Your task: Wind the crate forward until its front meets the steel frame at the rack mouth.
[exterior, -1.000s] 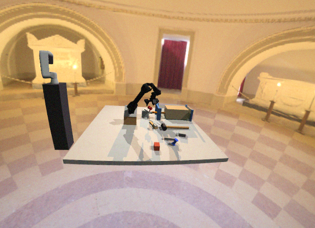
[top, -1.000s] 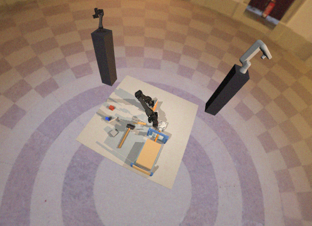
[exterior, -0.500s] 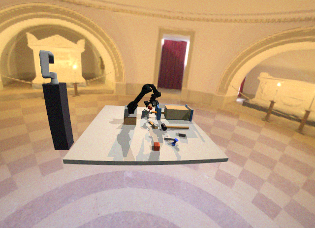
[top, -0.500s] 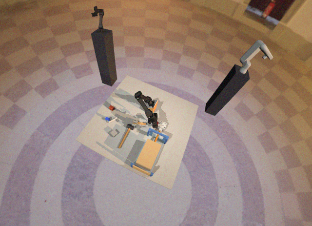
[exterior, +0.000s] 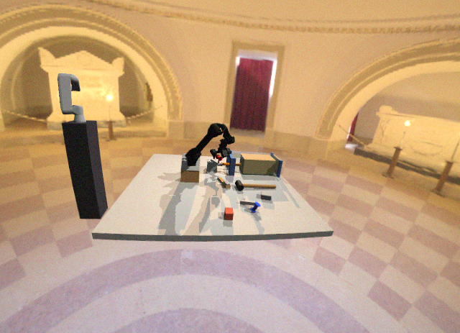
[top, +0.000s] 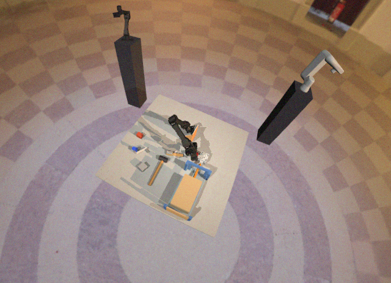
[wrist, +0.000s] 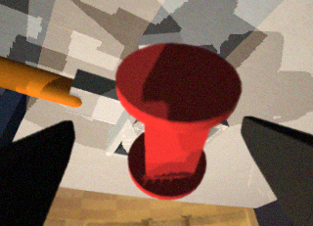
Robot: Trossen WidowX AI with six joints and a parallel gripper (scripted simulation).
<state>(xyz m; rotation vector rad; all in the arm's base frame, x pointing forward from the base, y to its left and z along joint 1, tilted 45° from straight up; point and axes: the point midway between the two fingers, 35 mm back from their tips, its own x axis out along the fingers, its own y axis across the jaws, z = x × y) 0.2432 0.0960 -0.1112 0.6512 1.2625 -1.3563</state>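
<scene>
My gripper tip is now 20 mm to the left of the red knob. Round my gripper tip: winch (60 mm behind, 70 mm to the left, 100 mm below); then red-knobbed handle (10 mm behind, 20 mm to the left, 30 mm below); then frame (120 mm ahead, 60 mm to the left, 30 mm below).
</scene>
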